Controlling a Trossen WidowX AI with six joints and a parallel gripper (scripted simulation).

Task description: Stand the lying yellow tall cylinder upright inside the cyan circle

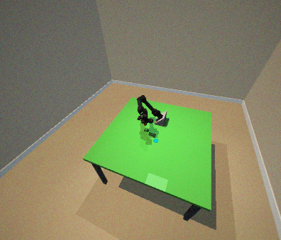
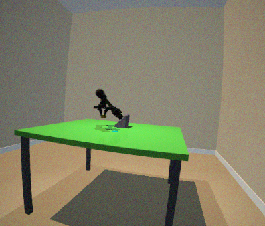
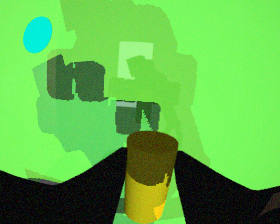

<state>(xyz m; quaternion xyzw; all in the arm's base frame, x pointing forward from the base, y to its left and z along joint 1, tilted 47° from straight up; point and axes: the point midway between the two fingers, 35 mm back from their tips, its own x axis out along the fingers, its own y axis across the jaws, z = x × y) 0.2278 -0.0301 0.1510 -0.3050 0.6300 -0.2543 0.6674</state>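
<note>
The yellow tall cylinder is 2 cm behind my gripper tip. The rest, counted from my gripper tip: cyan circle (18 cm to the left, 12 cm below, 10 cm ahead).
</note>
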